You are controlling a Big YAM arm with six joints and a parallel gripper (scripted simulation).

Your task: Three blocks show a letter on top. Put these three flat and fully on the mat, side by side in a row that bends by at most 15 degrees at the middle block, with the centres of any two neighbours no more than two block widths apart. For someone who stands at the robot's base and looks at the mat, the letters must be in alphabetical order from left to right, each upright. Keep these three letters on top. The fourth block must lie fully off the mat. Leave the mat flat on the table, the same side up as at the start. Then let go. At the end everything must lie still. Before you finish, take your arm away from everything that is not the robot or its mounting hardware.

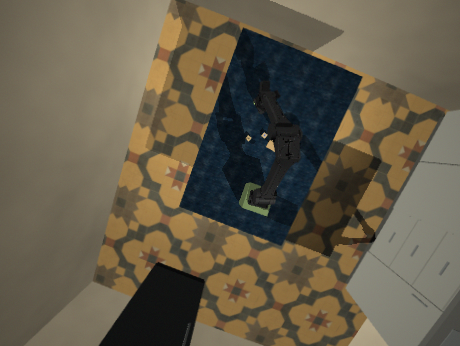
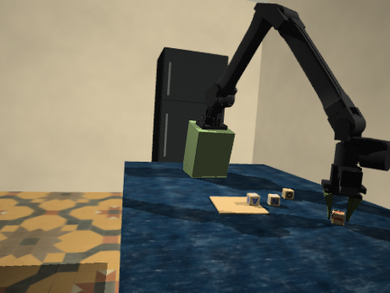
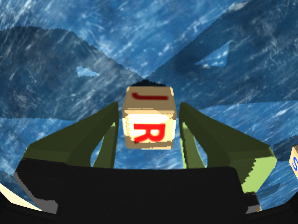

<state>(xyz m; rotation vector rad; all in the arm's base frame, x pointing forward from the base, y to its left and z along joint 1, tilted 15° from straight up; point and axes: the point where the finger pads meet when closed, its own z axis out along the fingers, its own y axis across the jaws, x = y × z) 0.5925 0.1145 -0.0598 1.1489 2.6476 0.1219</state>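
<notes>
Now: hand 200 mm to the left of the tan mat, 190 mm past it and 10 mm above it.
</notes>
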